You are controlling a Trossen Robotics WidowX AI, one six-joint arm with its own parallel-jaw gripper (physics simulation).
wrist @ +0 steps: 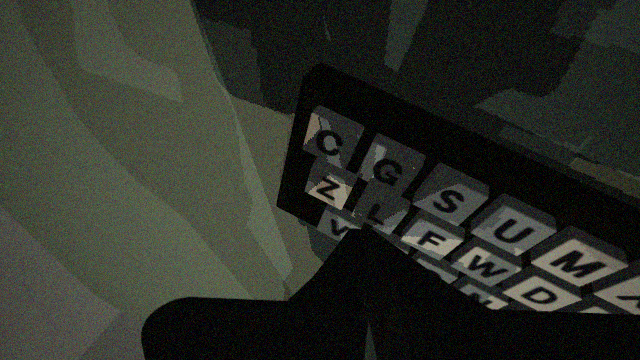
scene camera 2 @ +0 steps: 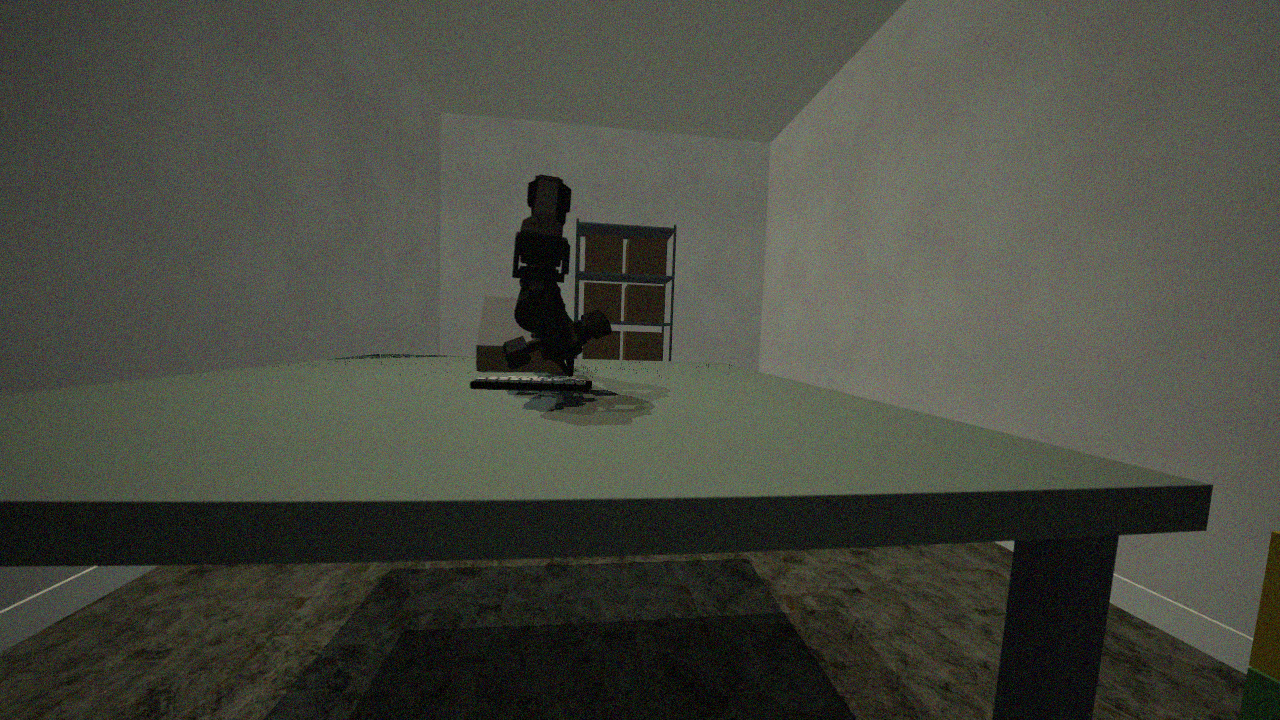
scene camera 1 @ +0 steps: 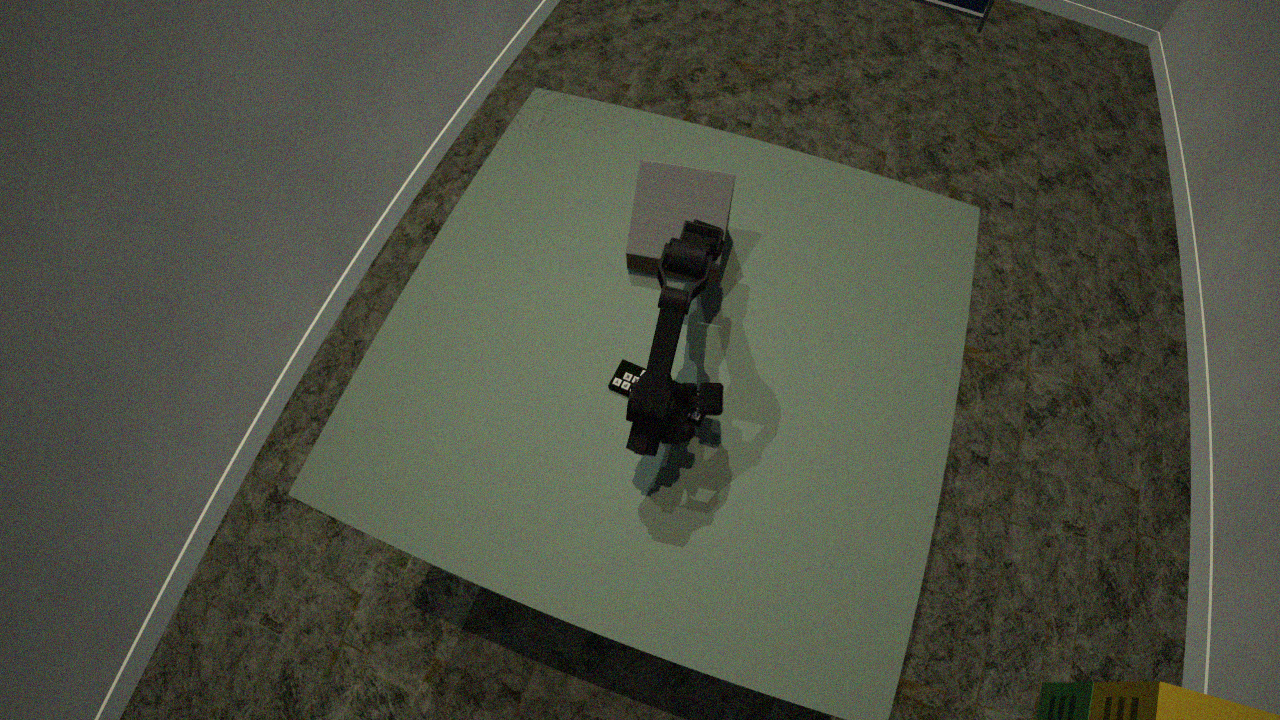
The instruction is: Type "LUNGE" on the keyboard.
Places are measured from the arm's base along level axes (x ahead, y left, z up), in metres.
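Pixels of known places: gripper, fingertip midpoint: (wrist: 359, 240) (scene camera 2: 570, 375) (scene camera 1: 691, 397); arm's base, origin of the base link: (scene camera 1: 703, 237).
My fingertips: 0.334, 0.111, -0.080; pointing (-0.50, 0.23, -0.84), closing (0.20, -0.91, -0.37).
Note:
For each thing: its top centre in the pictures, then the offset to it from my fingertips, as dx, dy, dz. Level surfaces: height alone.
- black keyboard, middle of its top: (wrist: 554, 303) (scene camera 2: 534, 378) (scene camera 1: 660, 390) +0.009, -0.067, -0.007
- L key, middle of its top: (wrist: 377, 214) +0.010, -0.001, -0.007
- V key, middle of its top: (wrist: 337, 229) -0.010, +0.009, -0.007
- G key, middle of its top: (wrist: 386, 171) +0.030, +0.003, -0.007
- U key, middle of its top: (wrist: 510, 232) +0.030, -0.037, -0.007
- N key, middle of its top: (wrist: 475, 301) -0.011, -0.051, -0.007
- pale green table, its level: dz -0.024
The black keyboard (scene camera 1: 623, 377) (scene camera 2: 529, 385) (wrist: 296, 192) with pale lettered keys lies flat on the table, partly hidden under the arm in scene camera 1. My gripper (scene camera 2: 569, 368) (wrist: 359, 240) is shut and empty, pointing down at the keyboard. In the wrist view its tips overlap the lower edge of the L key (wrist: 382, 214), beside the V key (wrist: 337, 228); I cannot tell whether they touch. The G key (wrist: 387, 172) is just above L, and the U key (wrist: 514, 233) is to the right. The N key (wrist: 484, 298) is partly covered by the fingers. The E key does not show.
A pinkish-grey block (scene camera 1: 684, 192) (scene camera 2: 489, 360) stands at the arm's base on the pale green table (scene camera 1: 447, 402) (scene camera 2: 268, 447). A shelf rack (scene camera 2: 626, 229) with brown boxes stands by the far wall. A yellow and green object (scene camera 1: 1118, 702) is at scene camera 1's lower right.

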